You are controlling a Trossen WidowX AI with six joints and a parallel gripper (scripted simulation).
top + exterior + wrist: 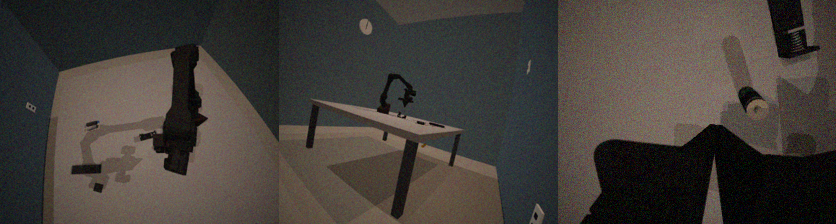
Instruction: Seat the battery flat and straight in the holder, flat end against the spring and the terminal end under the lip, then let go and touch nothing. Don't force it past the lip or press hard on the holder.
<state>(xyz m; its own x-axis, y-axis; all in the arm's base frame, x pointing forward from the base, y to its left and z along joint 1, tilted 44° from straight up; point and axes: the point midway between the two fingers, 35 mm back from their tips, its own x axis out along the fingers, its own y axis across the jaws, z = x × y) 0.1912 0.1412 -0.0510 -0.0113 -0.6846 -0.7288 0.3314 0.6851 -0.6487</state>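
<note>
Now: gripper tip 90 mm above the battery, 40 mm to the left of it and 20 mm past it. Round my gripper tip: dark block (380 mm ahead, 120 mm to the left, 120 mm below).
</note>
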